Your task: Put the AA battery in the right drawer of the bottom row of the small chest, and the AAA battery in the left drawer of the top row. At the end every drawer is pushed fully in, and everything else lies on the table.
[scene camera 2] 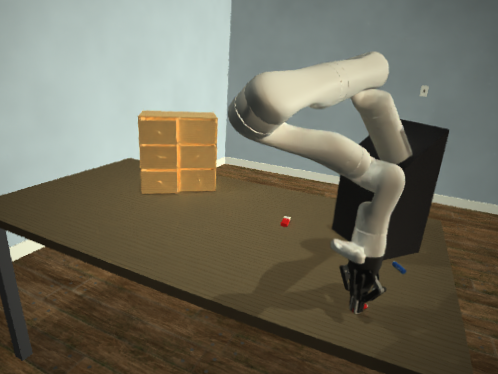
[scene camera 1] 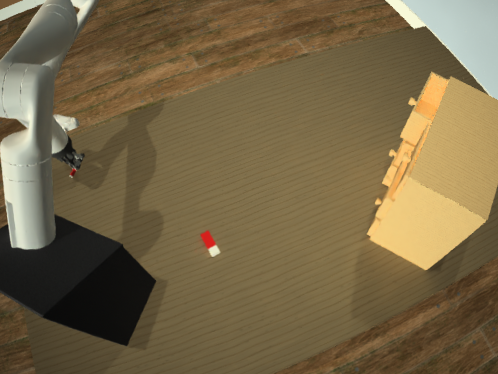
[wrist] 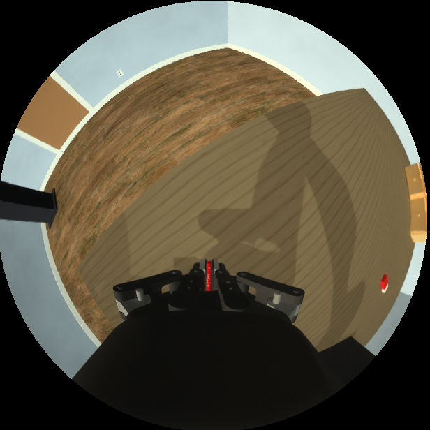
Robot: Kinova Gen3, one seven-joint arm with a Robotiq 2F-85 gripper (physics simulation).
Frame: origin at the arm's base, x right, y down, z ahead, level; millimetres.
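Seen in the pictures: gripper, between the fingertips: (scene camera 2: 355, 311) (scene camera 1: 76, 167); arm's base, origin of its link: (scene camera 2: 395, 154) (scene camera 1: 33, 235).
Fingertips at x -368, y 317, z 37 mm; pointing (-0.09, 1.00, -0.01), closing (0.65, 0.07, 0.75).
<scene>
Pixels of each thing's middle, then the offset from my fingertips to it. Level surfaces: height alone.
- slim red battery, middle of its body: (scene camera 2: 360, 308) (scene camera 1: 73, 170) dx +12, dy -5, dz -10 mm
- blue battery, middle of its body: (scene camera 2: 398, 267) dx +254, dy -6, dz -104 mm
- small wooden chest, middle of its body: (scene camera 1: 441, 177) (scene camera 2: 178, 150) dx +567, dy -163, dz +850 mm
- drawer, middle of its body: (scene camera 1: 444, 118) (scene camera 2: 159, 129) dx +474, dy -269, dz +887 mm
- white block, middle of its body: (scene camera 1: 210, 243) (scene camera 2: 285, 221) dx +407, dy -6, dz +288 mm
- table, height of its surface: dy +1 mm
My gripper (scene camera 1: 77, 165) (scene camera 2: 357, 309) (wrist: 208, 266) is shut on a slim red battery (scene camera 1: 72, 173) (scene camera 2: 365, 306) (wrist: 208, 280), low over the table; whether the battery touches the table I cannot tell. A blue battery (scene camera 2: 399, 267) lies on the table near the black robot mount. I cannot tell from size which is AA or AAA. The small wooden chest (scene camera 1: 425, 225) (scene camera 2: 178, 169) (wrist: 418, 202) has two columns and three rows of drawers. In scene camera 1, a drawer (scene camera 1: 432, 97) at its upper end stands pulled out, its inside showing; how far the others stand out is unclear.
A red and white block (scene camera 1: 210, 243) (scene camera 2: 285, 221) (wrist: 384, 283) lies on the table (scene camera 1: 280, 150) (scene camera 2: 200, 235) between the mount and the chest. The black mount (scene camera 1: 100, 295) (scene camera 2: 425, 200) stands beside the blue battery. The table edge is near the gripper.
</scene>
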